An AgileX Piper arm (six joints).
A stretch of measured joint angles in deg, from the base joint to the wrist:
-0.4, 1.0, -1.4, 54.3, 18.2, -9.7
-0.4, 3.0, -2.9, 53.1, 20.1, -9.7
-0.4, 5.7, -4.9, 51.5, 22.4, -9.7
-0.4, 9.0, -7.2, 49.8, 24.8, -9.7
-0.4, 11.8, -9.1, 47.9, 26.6, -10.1
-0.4, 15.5, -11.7, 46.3, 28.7, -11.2
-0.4, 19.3, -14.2, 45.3, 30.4, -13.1
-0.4, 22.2, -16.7, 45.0, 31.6, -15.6
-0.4, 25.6, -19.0, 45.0, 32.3, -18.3
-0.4, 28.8, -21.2, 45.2, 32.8, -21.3
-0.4, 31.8, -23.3, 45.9, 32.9, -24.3
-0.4, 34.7, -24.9, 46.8, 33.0, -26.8
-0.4, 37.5, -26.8, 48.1, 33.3, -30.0
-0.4, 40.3, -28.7, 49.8, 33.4, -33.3
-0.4, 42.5, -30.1, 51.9, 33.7, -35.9
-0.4, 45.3, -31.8, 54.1, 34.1, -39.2
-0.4, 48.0, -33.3, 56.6, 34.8, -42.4
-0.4, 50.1, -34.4, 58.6, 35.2, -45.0
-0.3, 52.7, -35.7, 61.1, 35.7, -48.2
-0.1, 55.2, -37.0, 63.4, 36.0, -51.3
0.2, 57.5, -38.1, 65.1, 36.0, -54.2
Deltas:
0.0, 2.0, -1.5, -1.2, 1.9, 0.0
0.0, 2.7, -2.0, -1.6, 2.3, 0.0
0.0, 3.3, -2.3, -1.7, 2.4, 0.0
0.0, 2.8, -1.9, -1.9, 1.8, -0.4
0.0, 3.7, -2.6, -1.6, 2.1, -1.1
0.0, 3.8, -2.5, -1.0, 1.7, -1.9
0.0, 2.9, -2.5, -0.3, 1.2, -2.5
0.0, 3.4, -2.3, 0.0, 0.7, -2.7
0.0, 3.2, -2.2, 0.2, 0.5, -3.0
0.0, 3.0, -2.1, 0.7, 0.1, -3.0
0.0, 2.9, -1.6, 0.9, 0.1, -2.5
0.0, 2.8, -1.9, 1.3, 0.3, -3.2
0.0, 2.8, -1.9, 1.7, 0.1, -3.3
0.0, 2.2, -1.4, 2.1, 0.3, -2.6
0.0, 2.8, -1.7, 2.2, 0.4, -3.3
0.0, 2.7, -1.5, 2.5, 0.7, -3.2
0.0, 2.1, -1.1, 2.0, 0.4, -2.6
0.1, 2.6, -1.3, 2.5, 0.5, -3.2
0.2, 2.5, -1.3, 2.3, 0.3, -3.1
0.3, 2.3, -1.1, 1.7, 0.0, -2.9

